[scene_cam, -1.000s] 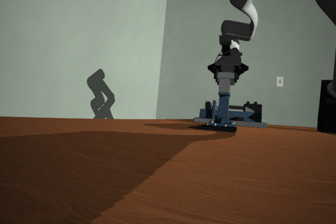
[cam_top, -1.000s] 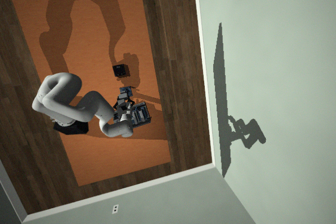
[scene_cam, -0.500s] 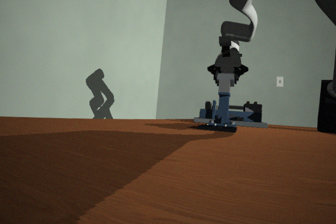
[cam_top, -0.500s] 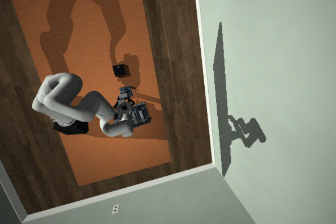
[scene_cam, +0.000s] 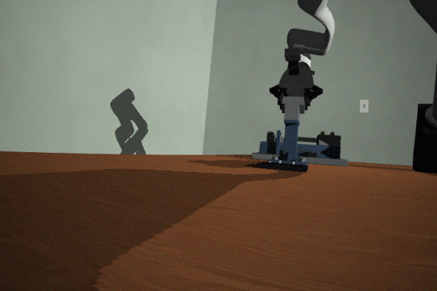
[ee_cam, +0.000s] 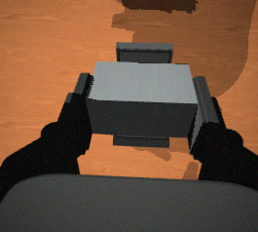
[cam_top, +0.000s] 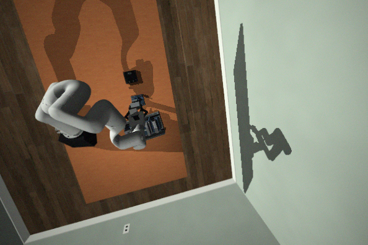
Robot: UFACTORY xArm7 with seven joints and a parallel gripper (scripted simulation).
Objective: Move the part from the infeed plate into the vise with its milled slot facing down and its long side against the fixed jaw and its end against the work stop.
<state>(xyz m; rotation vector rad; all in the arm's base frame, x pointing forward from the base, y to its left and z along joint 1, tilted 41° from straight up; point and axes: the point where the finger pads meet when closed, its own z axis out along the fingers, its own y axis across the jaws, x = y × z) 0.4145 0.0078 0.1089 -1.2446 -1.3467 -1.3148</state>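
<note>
The grey part lies 10 mm below my hand. Also, from my hand: blue upright 110 mm below, 10 mm to the left; then grey jaw 210 mm to the right, 90 mm below, 40 mm ahead; then work stop 160 mm to the right, 80 mm below, 70 mm ahead.
</note>
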